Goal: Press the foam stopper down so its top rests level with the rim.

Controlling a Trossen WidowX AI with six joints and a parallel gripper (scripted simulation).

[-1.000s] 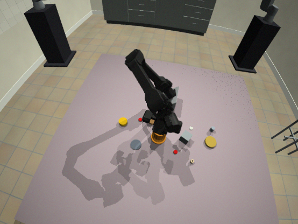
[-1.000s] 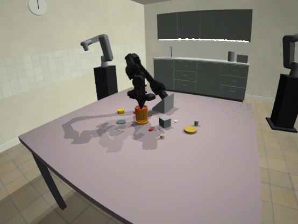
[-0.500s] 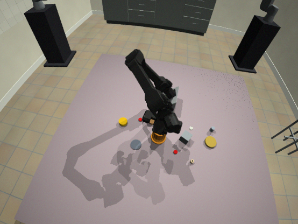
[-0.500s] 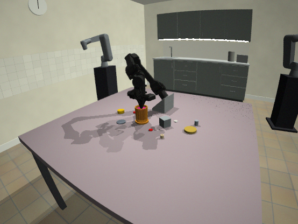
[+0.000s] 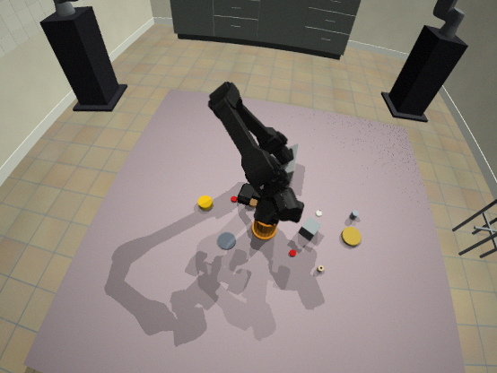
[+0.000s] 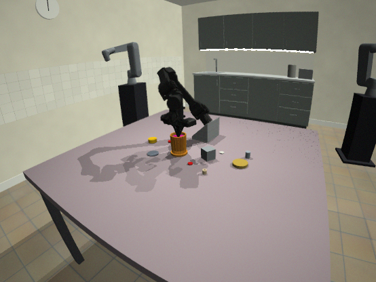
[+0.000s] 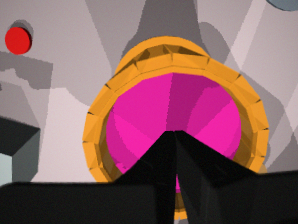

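My hand is 5 cm above the magenta foam stopper. Also, from my hand: grey disc (5 cm ahead, 12 cm to the right, 12 cm below); red button (8 cm ahead, 10 cm to the left, 12 cm below); brown disc (10 cm behind, 4 cm to the right, 12 cm below).
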